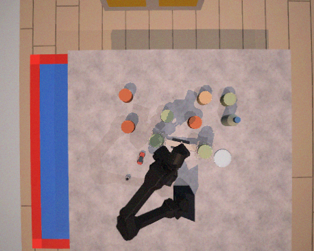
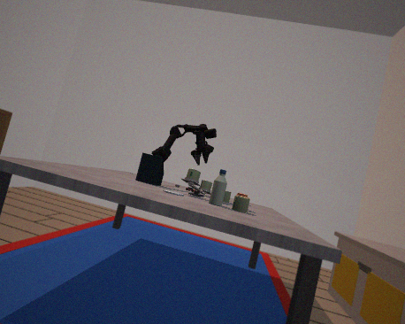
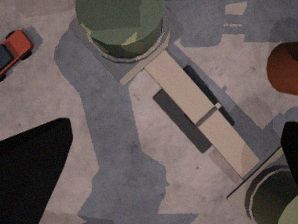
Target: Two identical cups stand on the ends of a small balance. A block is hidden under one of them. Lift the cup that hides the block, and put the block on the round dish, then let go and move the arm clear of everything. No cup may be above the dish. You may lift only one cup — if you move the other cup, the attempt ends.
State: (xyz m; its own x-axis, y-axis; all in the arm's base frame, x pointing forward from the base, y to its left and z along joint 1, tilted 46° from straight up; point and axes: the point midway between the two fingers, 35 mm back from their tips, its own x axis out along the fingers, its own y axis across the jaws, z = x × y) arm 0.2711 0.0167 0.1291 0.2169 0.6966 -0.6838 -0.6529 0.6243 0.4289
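Right now my gripper tip is 4 cm short of the pale block, 6 cm to the right of it and 15 cm above it. The rest, counted from my gripper tip: red object: 7 cm behind, 14 cm to the left, 18 cm below; then balance: 3 cm ahead, 7 cm to the right, 15 cm below; then white round dish: 3 cm behind, 32 cm to the right, 19 cm below.
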